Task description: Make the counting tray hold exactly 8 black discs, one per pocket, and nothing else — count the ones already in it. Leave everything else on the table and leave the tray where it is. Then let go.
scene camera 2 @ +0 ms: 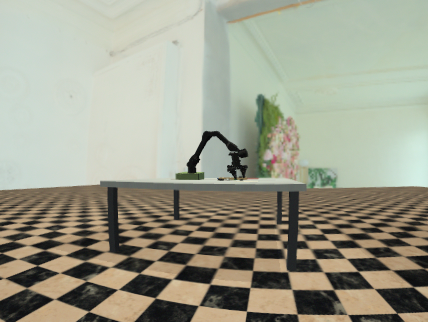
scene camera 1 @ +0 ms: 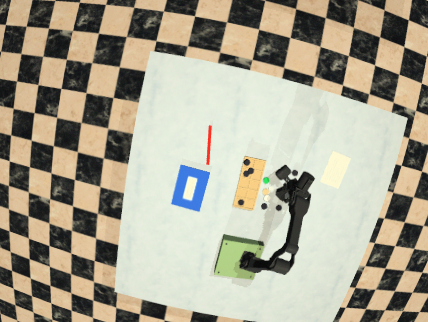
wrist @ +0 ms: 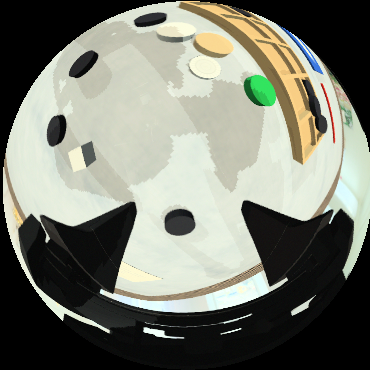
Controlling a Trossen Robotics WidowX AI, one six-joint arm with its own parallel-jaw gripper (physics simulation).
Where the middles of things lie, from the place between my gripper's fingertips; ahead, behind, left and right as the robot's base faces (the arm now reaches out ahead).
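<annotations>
Positions relative to my hand: green disc [wrist: 259,90], 60 mm behind, 90 mm to the left of and 10 mm below my hand; tan disc [wrist: 211,44], 110 mm behind, 70 mm to the left of and 10 mm below it; tan counting tray [scene camera 1: 248,187], 110 mm behind and 160 mm to the left of it.
</annotations>
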